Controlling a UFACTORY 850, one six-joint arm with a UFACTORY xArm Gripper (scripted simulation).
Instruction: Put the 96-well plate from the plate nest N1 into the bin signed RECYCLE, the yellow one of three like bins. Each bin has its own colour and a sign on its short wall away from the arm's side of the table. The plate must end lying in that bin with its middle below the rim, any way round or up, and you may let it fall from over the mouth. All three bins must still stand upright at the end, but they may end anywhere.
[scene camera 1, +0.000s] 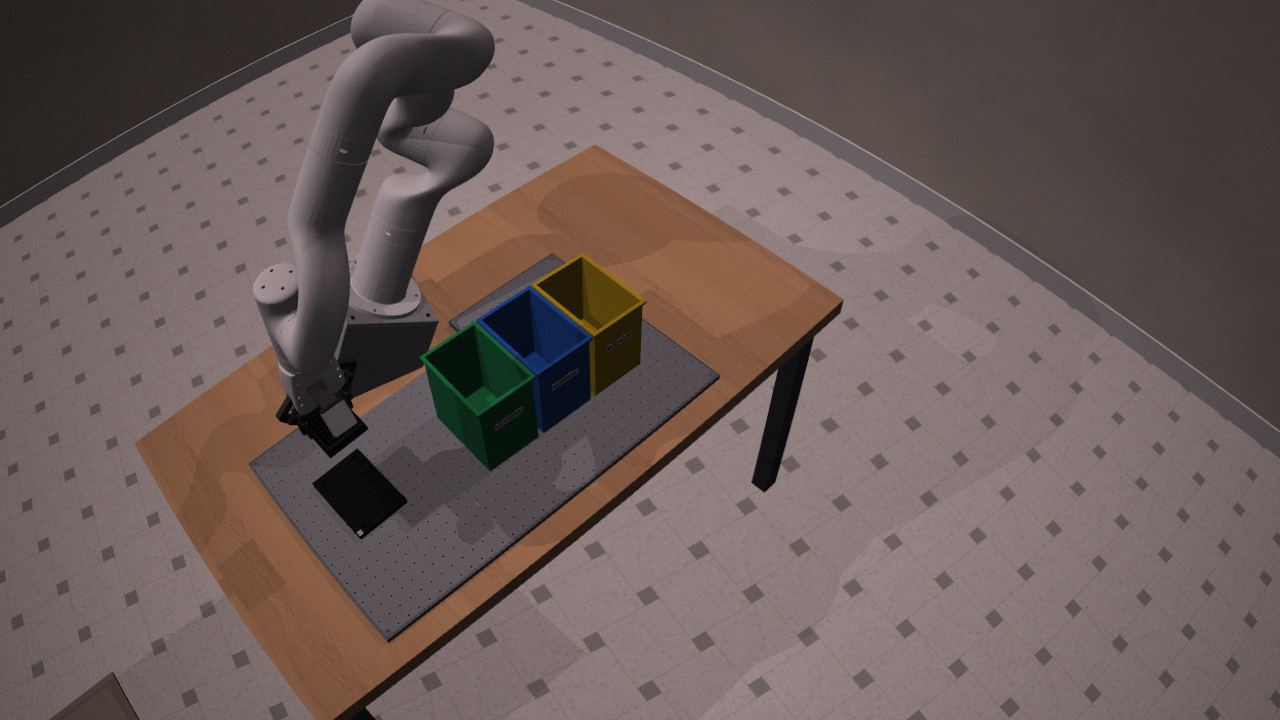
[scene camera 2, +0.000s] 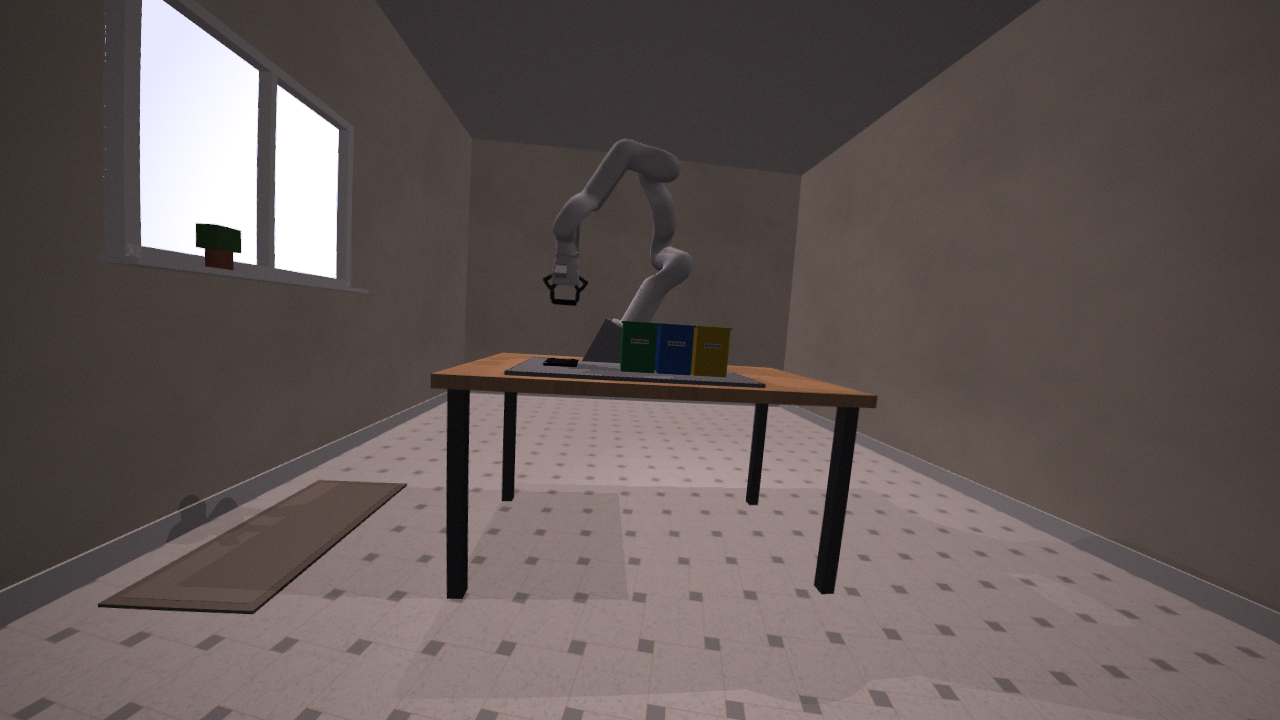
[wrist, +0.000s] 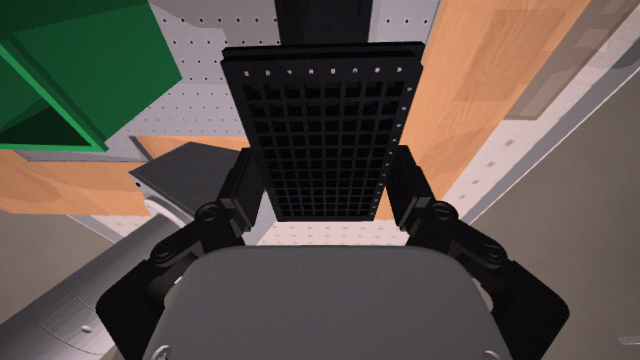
Labels:
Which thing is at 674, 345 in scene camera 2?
A blue bin.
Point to my gripper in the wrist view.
324, 163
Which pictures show the green bin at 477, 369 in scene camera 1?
Scene camera 1, scene camera 2 and the wrist view: all of them.

